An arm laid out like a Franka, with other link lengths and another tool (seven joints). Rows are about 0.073 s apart.
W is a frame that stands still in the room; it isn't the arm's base.
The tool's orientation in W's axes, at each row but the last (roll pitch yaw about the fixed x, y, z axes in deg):
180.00, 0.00, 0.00
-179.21, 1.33, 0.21
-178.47, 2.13, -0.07
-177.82, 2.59, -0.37
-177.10, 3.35, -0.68
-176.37, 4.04, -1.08
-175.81, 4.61, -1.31
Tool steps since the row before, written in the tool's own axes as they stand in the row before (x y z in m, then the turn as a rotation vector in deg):
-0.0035, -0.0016, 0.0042, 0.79, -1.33, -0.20
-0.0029, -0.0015, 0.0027, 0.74, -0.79, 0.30
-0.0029, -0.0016, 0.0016, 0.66, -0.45, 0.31
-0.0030, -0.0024, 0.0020, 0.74, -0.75, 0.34
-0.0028, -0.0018, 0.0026, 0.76, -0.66, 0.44
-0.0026, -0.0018, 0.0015, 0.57, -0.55, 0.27
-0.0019, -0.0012, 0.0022, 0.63, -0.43, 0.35
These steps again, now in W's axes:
-0.0035, 0.0016, -0.0042, 0.79, 1.33, 0.20
-0.0030, 0.0015, -0.0026, 0.73, 0.80, -0.31
-0.0030, 0.0016, -0.0014, 0.65, 0.46, -0.32
-0.0031, 0.0025, -0.0018, 0.73, 0.76, -0.34
-0.0029, 0.0020, -0.0023, 0.74, 0.67, -0.45
-0.0027, 0.0019, -0.0012, 0.56, 0.56, -0.27
-0.0020, 0.0014, -0.0019, 0.61, 0.44, -0.37

